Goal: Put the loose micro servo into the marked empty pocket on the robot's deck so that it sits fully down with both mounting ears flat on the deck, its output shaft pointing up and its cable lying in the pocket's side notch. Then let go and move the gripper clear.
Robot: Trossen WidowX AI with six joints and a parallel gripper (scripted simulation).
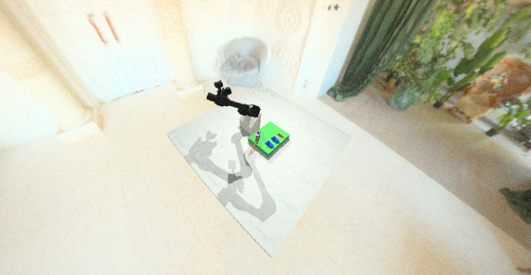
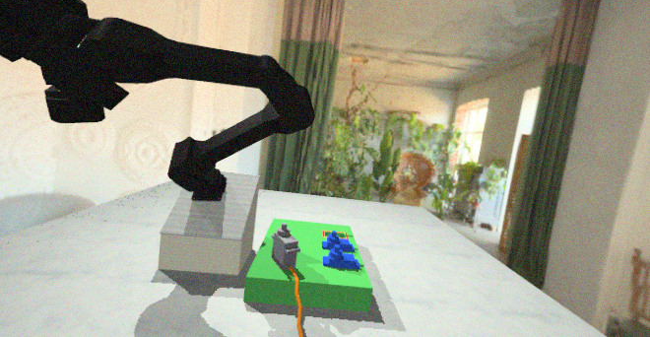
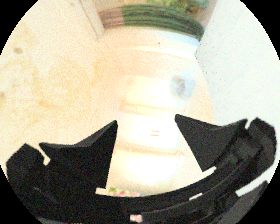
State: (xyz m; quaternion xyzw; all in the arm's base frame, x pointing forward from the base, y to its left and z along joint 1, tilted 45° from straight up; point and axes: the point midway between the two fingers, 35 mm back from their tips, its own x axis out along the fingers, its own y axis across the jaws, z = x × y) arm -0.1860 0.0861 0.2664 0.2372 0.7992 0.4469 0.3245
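The green deck is 440 mm ahead of my gripper tip, 90 mm to the left of it and 380 mm below it.
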